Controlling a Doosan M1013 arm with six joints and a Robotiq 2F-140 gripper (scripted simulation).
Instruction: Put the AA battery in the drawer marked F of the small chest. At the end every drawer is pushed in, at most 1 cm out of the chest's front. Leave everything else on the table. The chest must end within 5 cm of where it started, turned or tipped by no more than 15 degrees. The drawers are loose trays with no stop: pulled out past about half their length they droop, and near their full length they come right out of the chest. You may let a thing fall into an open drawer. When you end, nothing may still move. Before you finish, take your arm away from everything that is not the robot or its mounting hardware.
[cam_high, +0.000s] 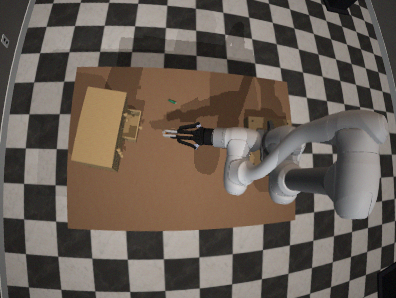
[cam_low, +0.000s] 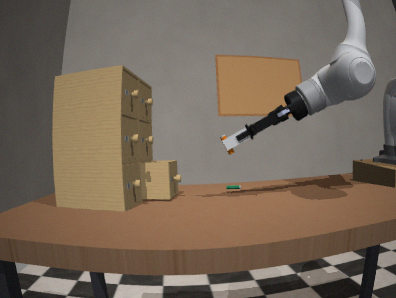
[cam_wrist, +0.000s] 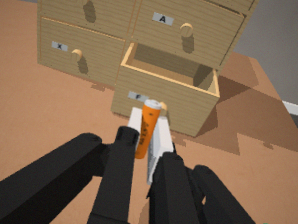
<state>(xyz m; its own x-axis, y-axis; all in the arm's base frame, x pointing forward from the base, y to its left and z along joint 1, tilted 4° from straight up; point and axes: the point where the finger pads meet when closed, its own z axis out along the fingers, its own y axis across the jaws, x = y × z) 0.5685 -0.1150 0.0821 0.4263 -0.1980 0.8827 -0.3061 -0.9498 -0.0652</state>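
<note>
The orange AA battery is 2 cm ahead of my hand, 1 cm to the right of it and 1 cm below it. The rest, counted from my hand: green battery 6 cm behind, 20 cm to the right, 14 cm below.
</note>
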